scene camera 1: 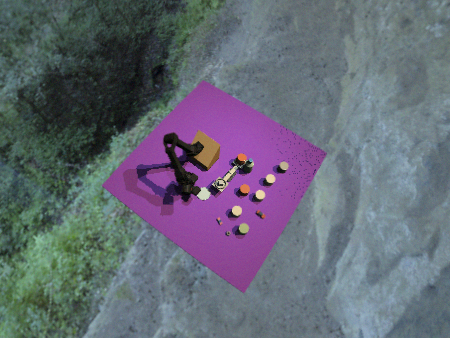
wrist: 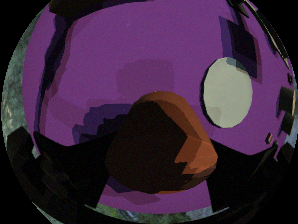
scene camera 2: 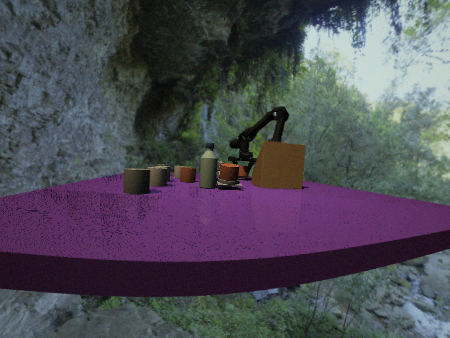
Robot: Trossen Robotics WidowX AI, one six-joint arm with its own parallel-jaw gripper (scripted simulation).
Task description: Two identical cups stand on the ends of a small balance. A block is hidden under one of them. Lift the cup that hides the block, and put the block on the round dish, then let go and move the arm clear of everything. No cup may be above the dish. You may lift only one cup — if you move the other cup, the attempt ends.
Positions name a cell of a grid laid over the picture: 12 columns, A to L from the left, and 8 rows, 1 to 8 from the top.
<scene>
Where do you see a round dish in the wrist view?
J4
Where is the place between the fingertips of my gripper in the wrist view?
At G5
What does my gripper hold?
An orange cup.
</scene>
